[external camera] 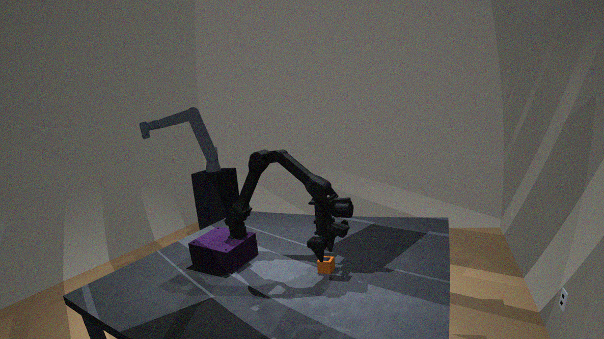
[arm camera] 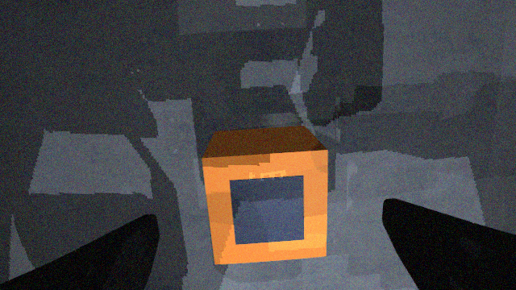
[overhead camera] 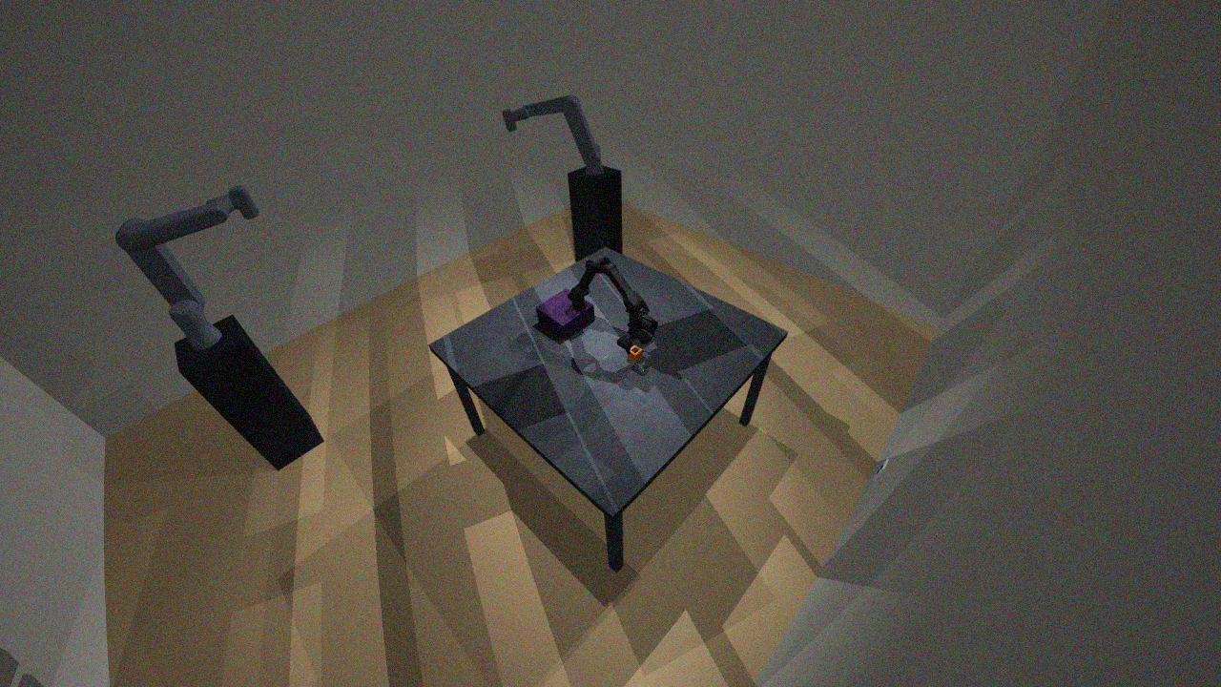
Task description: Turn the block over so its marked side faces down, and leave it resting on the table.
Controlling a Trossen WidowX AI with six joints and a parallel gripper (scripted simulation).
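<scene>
Right now the orange block is 20 mm below my gripper tip.
</scene>
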